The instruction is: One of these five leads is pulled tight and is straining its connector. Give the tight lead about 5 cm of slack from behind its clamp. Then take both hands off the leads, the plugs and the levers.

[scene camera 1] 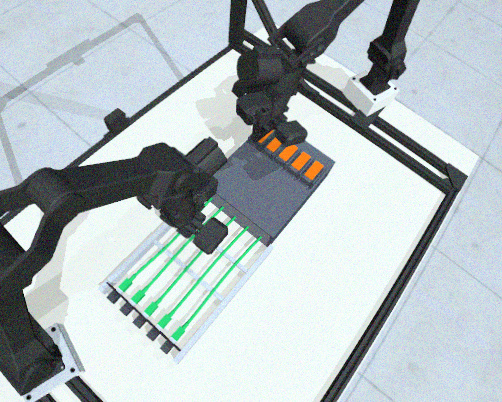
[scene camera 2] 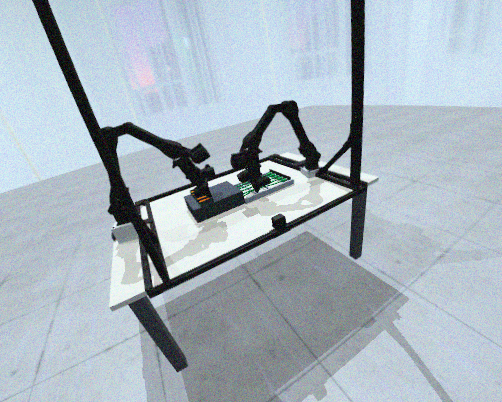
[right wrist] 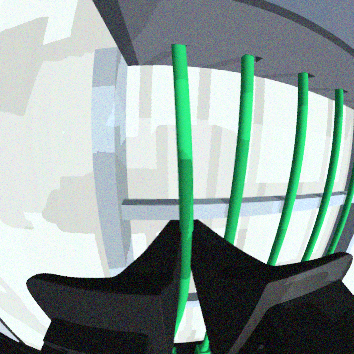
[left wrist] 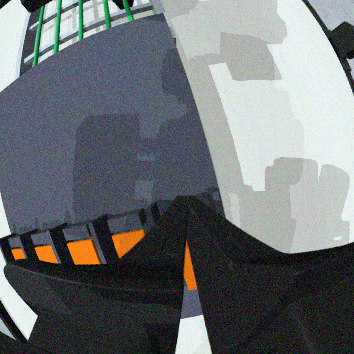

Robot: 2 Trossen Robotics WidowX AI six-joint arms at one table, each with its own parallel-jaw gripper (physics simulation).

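Seen in the pictures: left gripper, between the fingertips: point(scene camera 1: 254, 141) point(scene camera 2: 211, 196) point(left wrist: 183, 203); right gripper, between the fingertips: point(scene camera 1: 187, 229) point(scene camera 2: 256, 192) point(right wrist: 182, 222); left arm's base, origin of its link: point(scene camera 1: 374, 84) point(scene camera 2: 125, 220); right arm's base, origin of its link: point(scene camera 1: 41, 362) point(scene camera 2: 312, 168).
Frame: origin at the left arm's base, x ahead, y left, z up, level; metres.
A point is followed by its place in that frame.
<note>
Five green leads run from plugs point(scene camera 1: 178, 333) @(x 0.732, y 0.246, z -0.046 m) at the lower left into a dark clamp box point(scene camera 1: 250, 200) @(x 0.476, y 0.105, z -0.010 m) point(left wrist: 115, 95) @(x 0.458, y 0.045, z -0.010 m) point(right wrist: 225, 30). Orange levers point(scene camera 1: 314, 170) point(left wrist: 83, 251) line its far end. My right gripper point(right wrist: 182, 222) @(x 0.611, y 0.071, z -0.064 m) is shut on the outermost green lead point(right wrist: 183, 125) @(x 0.563, y 0.053, z -0.044 m), beside the side rail, between plugs and box. Scene camera 1 hides its fingertips behind the wrist. My left gripper point(scene camera 1: 259, 138) @(x 0.392, y -0.003, z 0.010 m) point(left wrist: 183, 203) @(x 0.392, y -0.003, z 0.010 m) is shut, low over the outermost lever on that same side. An orange sliver shows through the gap behind its tips; whether they touch the lever is unclear.
A light grey frame point(scene camera 1: 227, 285) point(right wrist: 106, 195) @(x 0.601, y 0.031, z -0.049 m) with crossbars lies under the leads. Dark sockets point(scene camera 1: 167, 346) @(x 0.760, y 0.255, z -0.044 m) stand beyond the plugs. Black rails point(scene camera 1: 395, 295) @(x 0.321, y 0.435, z -0.062 m) border the white table point(scene camera 1: 350, 235) @(x 0.307, y 0.276, z -0.076 m). A small black block point(scene camera 1: 117, 121) @(x 0.618, y -0.239, z -0.032 m) point(scene camera 2: 279, 221) @(x 0.618, y -0.265, z -0.035 m) sits on one rail.
</note>
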